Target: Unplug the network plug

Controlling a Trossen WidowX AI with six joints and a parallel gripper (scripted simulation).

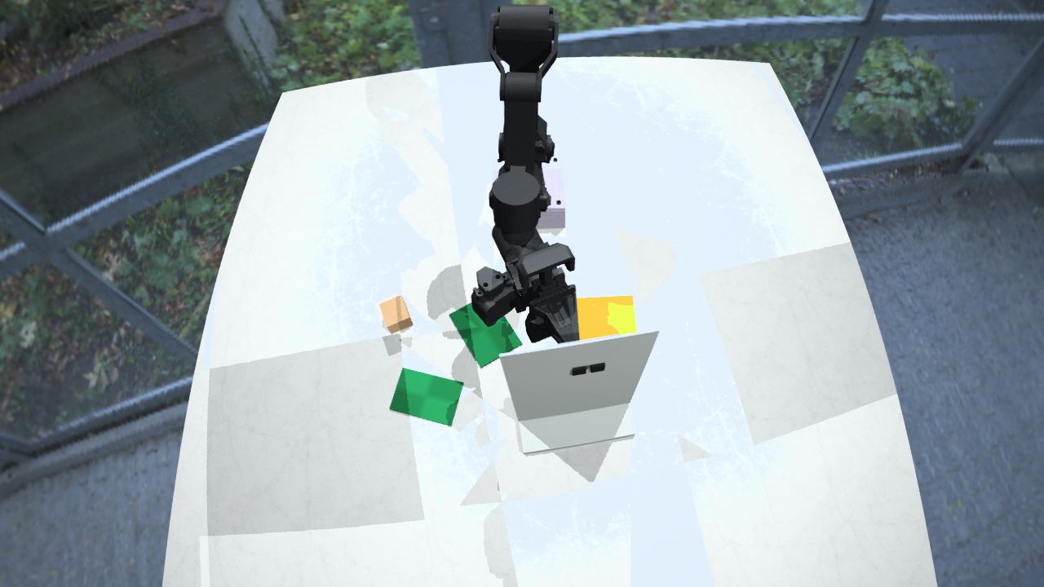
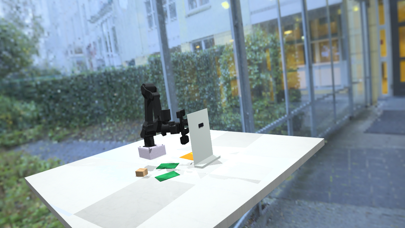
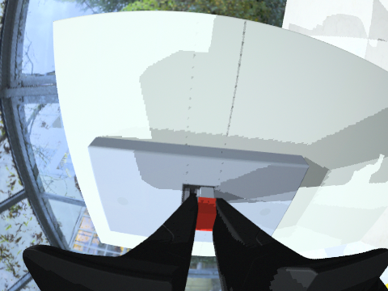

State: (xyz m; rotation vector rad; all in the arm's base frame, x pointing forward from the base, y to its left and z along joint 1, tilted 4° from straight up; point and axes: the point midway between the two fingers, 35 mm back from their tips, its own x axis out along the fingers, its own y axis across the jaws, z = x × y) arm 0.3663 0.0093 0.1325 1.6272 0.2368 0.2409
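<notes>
Now: the orange marked square 12 cm behind my gripper tip, 6 cm to the left of it and 20 cm below it. Round my gripper tip: upright grey panel 2 cm ahead, 1 cm to the left, 7 cm below.
</notes>
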